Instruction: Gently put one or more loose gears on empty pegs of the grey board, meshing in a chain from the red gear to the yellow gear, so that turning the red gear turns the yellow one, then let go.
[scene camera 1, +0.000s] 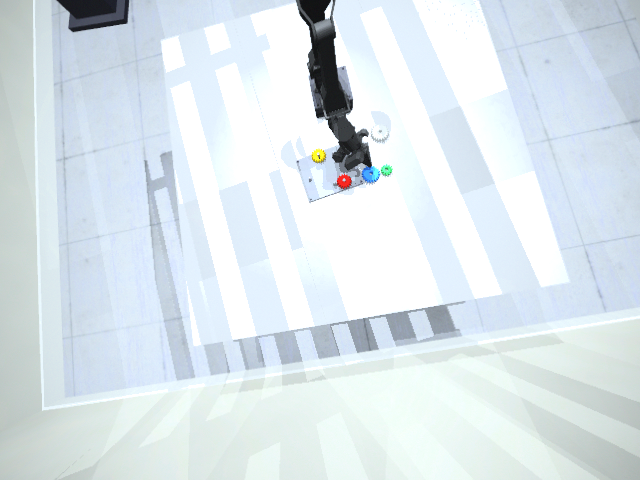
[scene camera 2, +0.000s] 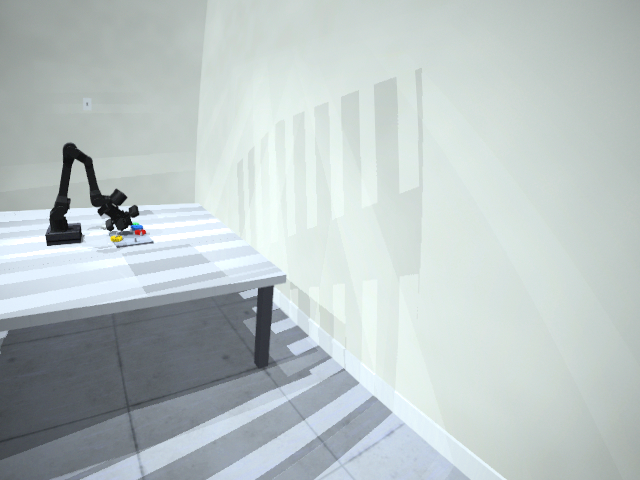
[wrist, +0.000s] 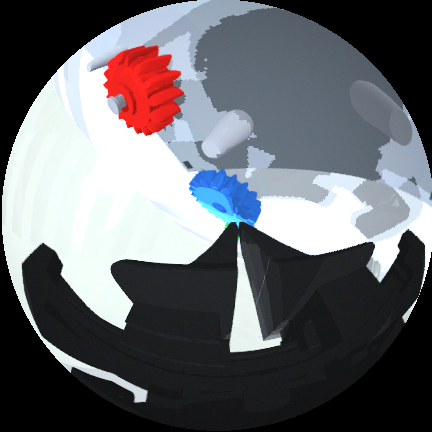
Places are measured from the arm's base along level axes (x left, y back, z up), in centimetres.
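Pixels of known places: gripper, between the fingertips: (scene camera 1: 371, 166) (scene camera 2: 132, 224) (wrist: 236, 227); arm's base, origin of its link: (scene camera 2: 59, 230).
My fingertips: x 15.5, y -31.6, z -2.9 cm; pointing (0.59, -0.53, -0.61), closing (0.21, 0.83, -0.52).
Observation:
For each thing: its middle in the pictures, then the offset to it from my fingertips. Level surfaces: height alone.
- blue gear, middle of its body: (wrist: 223, 199) (scene camera 1: 370, 174) (scene camera 2: 136, 227) dx +0.0, dy -2.2, dz -1.8 cm
- red gear, middle of its body: (wrist: 134, 92) (scene camera 1: 344, 181) dx -9.8, dy -4.4, dz -1.0 cm
- yellow gear, middle of its body: (scene camera 1: 318, 155) (scene camera 2: 116, 238) dx -18.7, dy +6.2, dz -1.0 cm
- grey board, middle of its body: (scene camera 1: 328, 169) (scene camera 2: 129, 235) dx -15.2, dy +0.6, dz -1.2 cm
- green gear, middle of its body: (scene camera 1: 386, 170) dx +5.6, dy -1.1, dz -1.8 cm
- white gear, middle of its body: (scene camera 1: 379, 132) dx +4.3, dy +13.5, dz -1.8 cm
- white table, height of its surface: dz -2.7 cm
My gripper (wrist: 236, 227) (scene camera 1: 368, 163) is shut and empty, its tips together just before the blue gear (wrist: 225, 195) (scene camera 1: 368, 177) (scene camera 2: 136, 227). The blue gear lies off the grey board's right edge; whether it is flat or tilted is unclear. The red gear (scene camera 1: 344, 181) (scene camera 2: 140, 232) (wrist: 145, 92) and yellow gear (scene camera 1: 316, 157) (scene camera 2: 116, 238) sit on the grey board (scene camera 1: 320, 191) (scene camera 2: 126, 243) (wrist: 300, 75). Bare pegs (wrist: 227, 134) (wrist: 381, 112) (scene camera 1: 310, 179) stand on it. The green gear (scene camera 1: 384, 171) lies beside the blue one, mostly hidden in the wrist view. The white gear (scene camera 1: 374, 136) lies on the table behind.
The arm (scene camera 1: 325, 67) (scene camera 2: 93, 180) reaches over the board from its base (scene camera 2: 64, 235) on the white table (scene camera 1: 289, 310) (scene camera 2: 206, 273). The gripper and wrist hide part of the board in scene camera 1. Striped light and shadow cross the table.

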